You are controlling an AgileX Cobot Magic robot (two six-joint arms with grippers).
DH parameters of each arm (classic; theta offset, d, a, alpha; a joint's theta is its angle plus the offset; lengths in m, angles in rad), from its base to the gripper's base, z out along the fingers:
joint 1: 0 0.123 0 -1.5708
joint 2: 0.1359 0 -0.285 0
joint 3: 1.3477 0 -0.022 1.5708
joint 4: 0 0.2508 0 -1.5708
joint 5: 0 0 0.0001 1.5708
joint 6: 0 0.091 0 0
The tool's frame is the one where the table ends.
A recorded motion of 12 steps. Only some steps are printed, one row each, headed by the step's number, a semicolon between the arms.
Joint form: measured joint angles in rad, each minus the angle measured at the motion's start. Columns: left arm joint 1, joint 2, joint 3, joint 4, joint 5, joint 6; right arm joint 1, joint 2, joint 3, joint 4, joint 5, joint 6.
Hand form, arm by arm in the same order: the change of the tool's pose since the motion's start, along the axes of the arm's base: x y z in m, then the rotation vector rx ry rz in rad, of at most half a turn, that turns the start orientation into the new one. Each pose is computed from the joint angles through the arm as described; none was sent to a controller.
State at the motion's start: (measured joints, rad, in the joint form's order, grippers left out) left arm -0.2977 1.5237 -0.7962 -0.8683 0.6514 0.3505; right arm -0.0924 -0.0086 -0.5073 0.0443 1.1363 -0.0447
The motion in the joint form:
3: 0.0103 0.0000 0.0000 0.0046 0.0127 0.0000; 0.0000 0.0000 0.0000 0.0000 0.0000 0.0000
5: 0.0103 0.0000 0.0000 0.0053 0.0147 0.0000; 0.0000 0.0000 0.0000 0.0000 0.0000 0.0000
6: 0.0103 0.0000 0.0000 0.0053 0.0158 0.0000; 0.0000 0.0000 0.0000 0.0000 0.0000 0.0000
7: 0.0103 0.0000 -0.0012 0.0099 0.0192 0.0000; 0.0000 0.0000 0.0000 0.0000 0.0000 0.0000
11: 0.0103 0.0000 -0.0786 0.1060 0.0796 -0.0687; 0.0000 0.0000 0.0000 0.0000 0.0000 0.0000
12: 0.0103 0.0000 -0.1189 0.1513 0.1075 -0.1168; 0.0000 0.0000 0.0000 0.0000 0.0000 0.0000
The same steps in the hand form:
3: 0.0001 0.0024 -0.0002 0.0004 0.0085 -0.0002; 0.0000 0.0000 0.0000 0.0000 0.0000 0.0000
5: -0.0001 0.0024 -0.0002 0.0004 0.0098 -0.0018; 0.0000 0.0000 0.0000 0.0000 0.0000 0.0000
6: -0.0002 0.0023 -0.0002 0.0001 0.0107 -0.0025; 0.0000 0.0000 0.0000 0.0000 0.0000 0.0000
7: -0.0003 0.0023 -0.0001 0.0025 0.0110 -0.0073; 0.0000 0.0000 0.0000 0.0000 0.0000 0.0000
11: 0.0079 0.0008 0.0158 0.0290 -0.0005 -0.0426; 0.0000 0.0000 0.0000 0.0000 0.0000 0.0000
12: 0.0122 0.0004 0.0243 0.0404 -0.0013 -0.0432; 0.0000 0.0000 0.0000 0.0000 0.0000 0.0000

